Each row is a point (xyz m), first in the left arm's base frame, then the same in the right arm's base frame.
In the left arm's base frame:
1: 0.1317 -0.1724 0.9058
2: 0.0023 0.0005 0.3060
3: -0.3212 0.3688 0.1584
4: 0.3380 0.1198 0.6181
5: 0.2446 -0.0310 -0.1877
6: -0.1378 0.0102 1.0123
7: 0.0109 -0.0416 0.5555
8: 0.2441 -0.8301 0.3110
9: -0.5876 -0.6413 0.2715
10: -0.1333 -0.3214 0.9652
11: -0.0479 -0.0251 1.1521
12: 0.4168 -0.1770 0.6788
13: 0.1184 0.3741 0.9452
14: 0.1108 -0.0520 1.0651
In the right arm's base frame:
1: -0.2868 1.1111 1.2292
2: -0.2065 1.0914 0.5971
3: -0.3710 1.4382 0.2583
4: 0.0567 1.2492 0.9578
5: 0.1373 0.8542 0.2379
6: -0.5160 1.3624 1.1882
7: -0.2740 1.1350 0.8372
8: -0.2043 0.2826 0.9041
9: -0.9164 0.5870 0.5447
10: -0.5879 1.0387 1.2361
11: -0.4779 1.3613 1.3537
12: 0.0352 0.9814 1.1184
13: -0.1639 1.6326 1.1137
14: -0.3152 1.2798 1.3343

